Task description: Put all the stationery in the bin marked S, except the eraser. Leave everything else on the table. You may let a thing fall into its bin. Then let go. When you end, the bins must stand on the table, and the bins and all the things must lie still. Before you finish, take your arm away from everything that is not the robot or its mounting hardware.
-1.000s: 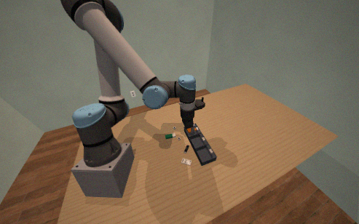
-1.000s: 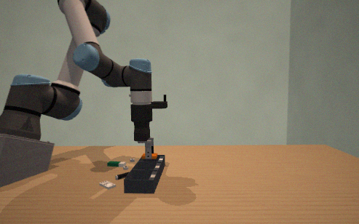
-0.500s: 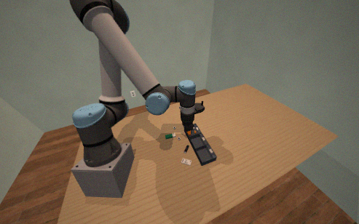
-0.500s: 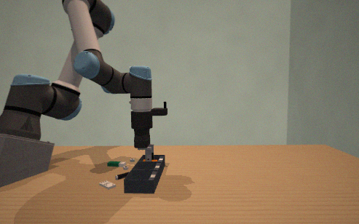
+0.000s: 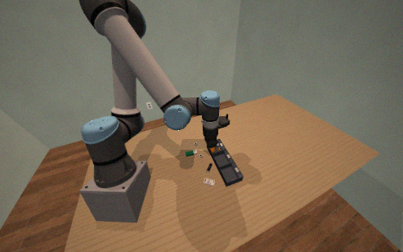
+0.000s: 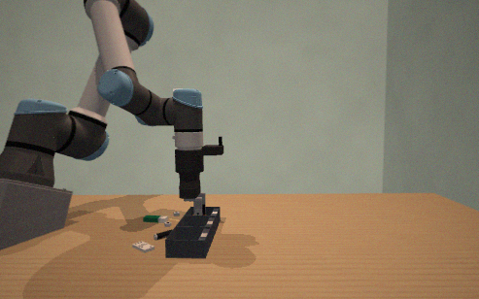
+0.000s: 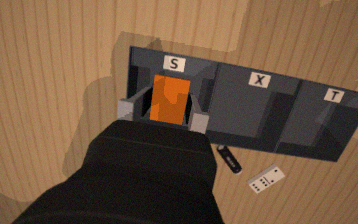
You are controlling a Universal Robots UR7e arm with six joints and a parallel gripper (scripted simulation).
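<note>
My hand is 2 cm above the orange block. The rest, counted from my hand: black stick 9 cm behind, 8 cm to the right, 3 cm below; dark three-compartment bin tray 1 cm behind, 8 cm to the right, 2 cm below; green-and-white stick 12 cm behind, 5 cm to the left, 3 cm below.
</note>
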